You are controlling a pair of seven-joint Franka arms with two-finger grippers.
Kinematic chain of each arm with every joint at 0, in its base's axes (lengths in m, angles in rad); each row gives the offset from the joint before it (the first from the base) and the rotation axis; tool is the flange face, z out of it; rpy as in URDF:
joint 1: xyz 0 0 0.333 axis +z
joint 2: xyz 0 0 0 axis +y
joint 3: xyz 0 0 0.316 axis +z
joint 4: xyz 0.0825 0 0 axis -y
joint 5: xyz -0.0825 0 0.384 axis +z
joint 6: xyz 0 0 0 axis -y
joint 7: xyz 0.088 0 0 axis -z
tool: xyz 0 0 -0.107 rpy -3.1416 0 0
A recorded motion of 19 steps. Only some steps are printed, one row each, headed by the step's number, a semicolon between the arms.
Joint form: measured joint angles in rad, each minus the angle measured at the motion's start. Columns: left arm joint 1, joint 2, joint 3, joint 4, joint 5, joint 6, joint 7; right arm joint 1, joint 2, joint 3, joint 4, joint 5, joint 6, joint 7.
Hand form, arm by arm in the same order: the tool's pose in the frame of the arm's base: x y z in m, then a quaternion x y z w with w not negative. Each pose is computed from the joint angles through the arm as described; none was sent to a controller.
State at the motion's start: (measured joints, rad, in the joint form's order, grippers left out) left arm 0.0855 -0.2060 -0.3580 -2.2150 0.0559 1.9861 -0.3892; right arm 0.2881 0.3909 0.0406 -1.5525 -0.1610 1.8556 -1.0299
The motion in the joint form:
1: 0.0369 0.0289 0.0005 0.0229 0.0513 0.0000 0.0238; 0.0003 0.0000 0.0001 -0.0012 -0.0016 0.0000 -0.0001
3: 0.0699 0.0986 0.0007 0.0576 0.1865 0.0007 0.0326; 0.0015 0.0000 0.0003 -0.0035 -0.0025 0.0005 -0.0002
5: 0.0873 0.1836 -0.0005 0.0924 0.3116 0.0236 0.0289; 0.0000 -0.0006 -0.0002 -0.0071 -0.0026 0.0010 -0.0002
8: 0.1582 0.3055 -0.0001 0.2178 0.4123 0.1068 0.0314; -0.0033 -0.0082 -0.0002 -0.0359 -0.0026 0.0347 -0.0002
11: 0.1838 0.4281 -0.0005 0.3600 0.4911 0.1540 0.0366; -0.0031 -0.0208 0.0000 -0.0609 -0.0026 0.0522 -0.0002
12: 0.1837 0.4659 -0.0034 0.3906 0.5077 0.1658 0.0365; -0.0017 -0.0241 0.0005 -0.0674 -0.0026 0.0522 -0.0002
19: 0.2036 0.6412 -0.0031 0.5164 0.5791 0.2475 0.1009; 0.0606 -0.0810 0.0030 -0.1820 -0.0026 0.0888 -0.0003
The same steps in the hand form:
1: 0.4809 -0.1134 0.4537 -0.99560 -0.04551 -0.00358 0.08189; 0.6323 0.1991 0.4169 0.75924 0.64563 -0.06512 0.04973
3: 0.5016 -0.0904 0.4385 -0.99088 -0.02554 -0.00069 0.13229; 0.6317 0.1998 0.4158 0.75854 0.64635 -0.06605 0.04979
5: 0.5233 -0.0772 0.4164 -0.98516 -0.00095 -0.00080 0.17165; 0.6315 0.1984 0.4146 0.75902 0.64569 -0.06730 0.04940
8: 0.5759 -0.0400 0.4178 -0.98287 -0.00475 -0.04607 0.17841; 0.6300 0.1965 0.4088 0.75896 0.64624 -0.06132 0.05087
11: 0.6226 -0.0215 0.4197 -0.97979 0.00267 -0.08326 0.18188; 0.6262 0.1960 0.4069 0.75814 0.64738 -0.05884 0.05154
12: 0.6331 -0.0220 0.4130 -0.97971 0.00823 -0.08745 0.18013; 0.6245 0.1968 0.4060 0.75739 0.64817 -0.06026 0.05098
19: 0.6778 -0.0039 0.3706 -0.97855 0.05110 -0.10172 0.17171; 0.5886 0.2293 0.3926 0.73300 0.67502 -0.06829 0.04888

